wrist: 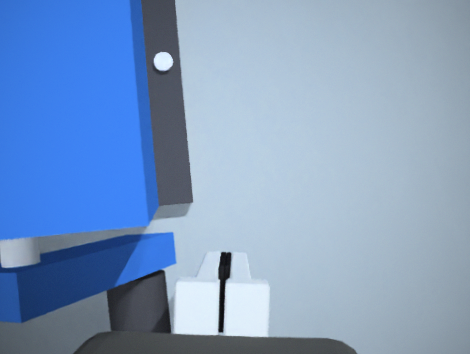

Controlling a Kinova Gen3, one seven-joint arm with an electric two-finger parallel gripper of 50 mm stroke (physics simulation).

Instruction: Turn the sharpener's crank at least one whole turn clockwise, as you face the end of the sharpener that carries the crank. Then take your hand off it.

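Places are measured from the arm's base along level axes (x ahead, y left, z up), in centimetres.
Where they show: gripper, fingertip midpoint: [225,279].
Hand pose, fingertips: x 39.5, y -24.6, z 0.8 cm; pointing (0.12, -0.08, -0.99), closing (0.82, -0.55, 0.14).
Observation:
Things, the pixels of their top centre, and the offset from my fingertips. "pt": a spot on its surface instead. Level surfaces: height alone.
- sharpener's blue body, surface spot: [70,110] pt dy +6.3, dx -0.8, dz +10.0 cm
- light grey shaft, top centre: [13,251] dy +4.9, dx -4.3, dz +5.9 cm
- dark handle, surface spot: [140,304] pt dy +1.3, dx -3.0, dz +1.9 cm
- dark base plate, surface spot: [171,150] pt dy +5.6, dx +1.0, dz -2.0 cm
- white round screw head, surface spot: [163,61] pt dy +9.1, dx +2.7, dz -1.8 cm
- pale grey table top, surface height: dz -2.8 cm
The sharpener's blue body [70,110] fills the upper left of the wrist view. Its blue crank arm [95,280] runs below the body's near end, joined to it by a light grey shaft [20,253] at the left. The dark handle [140,304] sticks out from the right end of the crank arm towards the bottom of the view; its lower end is hidden. My gripper [225,279] is shut with nothing between its fingers. It is just right of the handle, its left finger very close to the handle's side; whether they touch I cannot tell.
A dark base plate [171,150] runs along the right side of the sharpener's body, with a white round screw head [163,61] on it. The pale grey table top [340,150] lies to the right of the sharpener.

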